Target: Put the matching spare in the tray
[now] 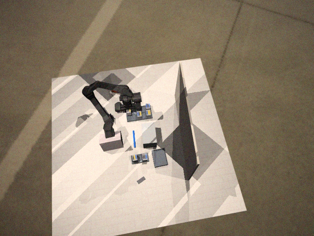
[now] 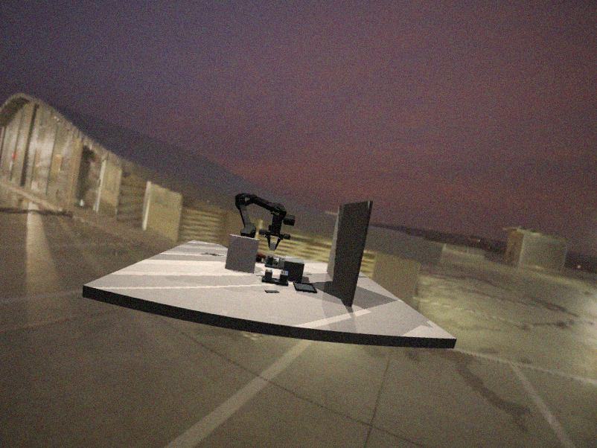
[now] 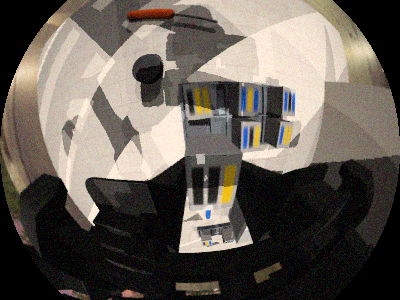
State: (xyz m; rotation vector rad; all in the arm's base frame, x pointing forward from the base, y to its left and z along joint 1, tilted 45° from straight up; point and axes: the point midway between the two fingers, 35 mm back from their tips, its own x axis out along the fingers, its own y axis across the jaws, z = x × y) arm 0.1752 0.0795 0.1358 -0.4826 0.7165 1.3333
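The grey tray lies 13 cm ahead of my gripper tip, 37 cm to the right of it and 11 cm below it. The rest, counted from my gripper tip: dark disc 6 cm behind, 13 cm to the left, 10 cm below; dark spare 2 cm above; blue pen 1 cm behind, 18 cm to the right, 10 cm below.
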